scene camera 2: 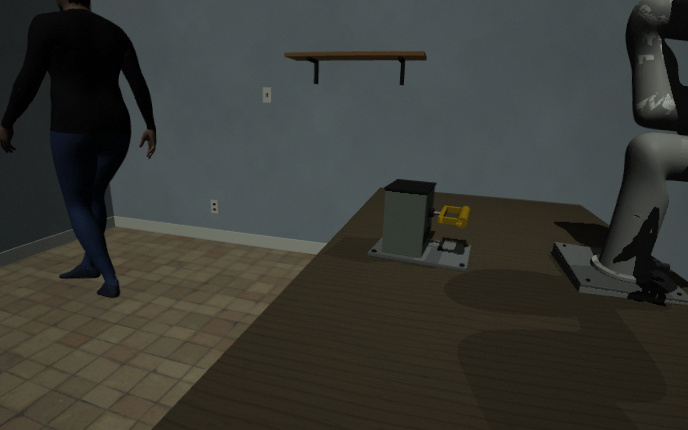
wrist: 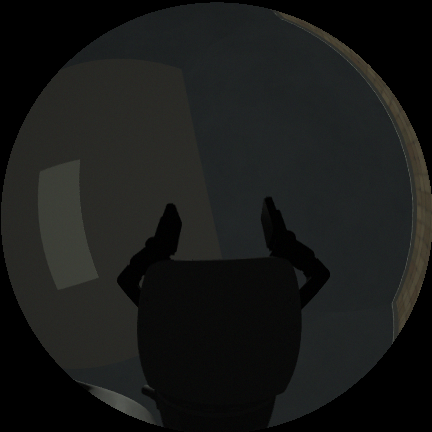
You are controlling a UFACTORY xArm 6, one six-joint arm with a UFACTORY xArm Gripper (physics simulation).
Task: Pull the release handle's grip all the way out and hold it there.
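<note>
The release handle's yellow grip [scene camera 2: 464, 216] shows in the scene view, on a short rod at the right side of a grey-green box [scene camera 2: 405, 221] with a black top. The grip hangs above the box's light base plate [scene camera 2: 443, 258]. How far the rod is out is too small to tell. My gripper [wrist: 219, 209] is open with nothing between its fingers, in the wrist view. It points at the ceiling and a wall, away from the handle, which does not show in the wrist view. The gripper does not show in the scene view.
The box stands on a dark wooden table [scene camera 2: 329, 329]. My arm [scene camera 2: 634, 202] rises from a base plate [scene camera 2: 583, 271] at the table's right. A person [scene camera 2: 88, 101] stands on the tiled floor at the left. A wooden shelf [scene camera 2: 355, 55] is on the wall behind.
</note>
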